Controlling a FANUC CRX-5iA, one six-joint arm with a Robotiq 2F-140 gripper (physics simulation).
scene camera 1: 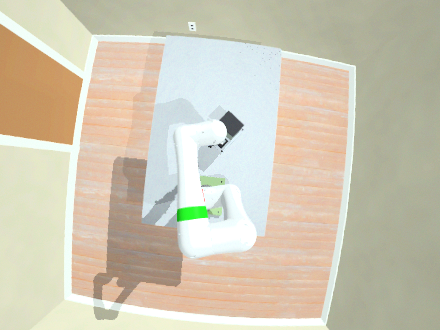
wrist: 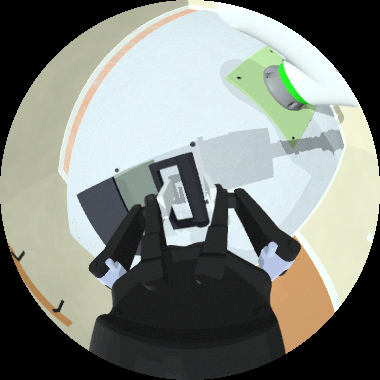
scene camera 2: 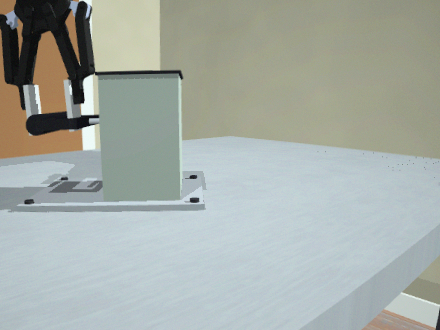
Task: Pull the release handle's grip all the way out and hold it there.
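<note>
The release handle (scene camera 2: 47,123) (wrist: 196,182) is a dark loop with a thick grip bar on its outer side. It sticks out sideways from a pale green box (scene camera 2: 140,140) (wrist: 135,182) with a dark top, and a short stretch of light rod shows between handle and box. My gripper (scene camera 2: 53,119) (wrist: 187,184) points down, part open, with its light pads at the handle's height. In the wrist view the pads stand on either side of the grip bar, the inner one over the loop's opening. Nothing is clamped. In scene camera 1 the arm hides most of the gripper.
The box stands on a light base plate (scene camera 2: 125,206) with dark bolts at its corners, on a pale table (scene camera 1: 220,75) (scene camera 2: 280,225). The arm's green mounting plate (scene camera 1: 212,180) (wrist: 250,82) lies on the same table. The white arm (scene camera 1: 187,170) reaches over the table from there.
</note>
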